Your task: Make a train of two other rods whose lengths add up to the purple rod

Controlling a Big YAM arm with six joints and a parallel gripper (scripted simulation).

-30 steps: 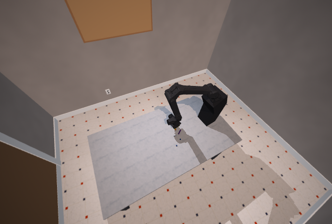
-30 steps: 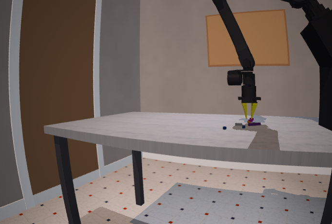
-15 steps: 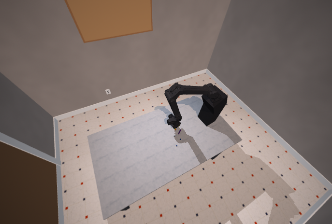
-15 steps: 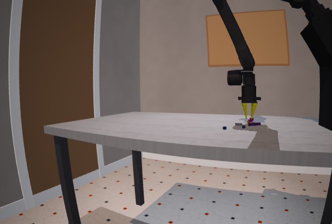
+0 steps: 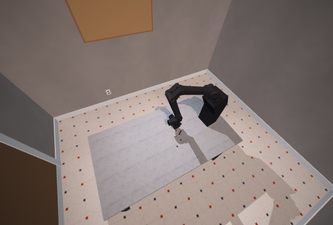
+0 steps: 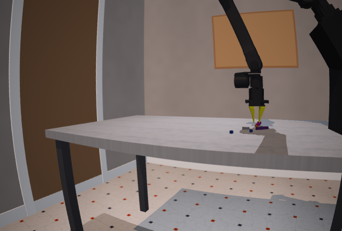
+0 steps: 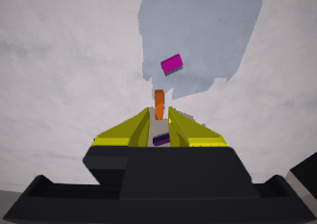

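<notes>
My gripper is now 2 cm above the orange rod. From my hand the other things lie so: grey rod: 3 cm ahead, 8 cm to the left, 2 cm below; then purple rod: 4 cm behind, 5 cm to the left, 2 cm below.
</notes>
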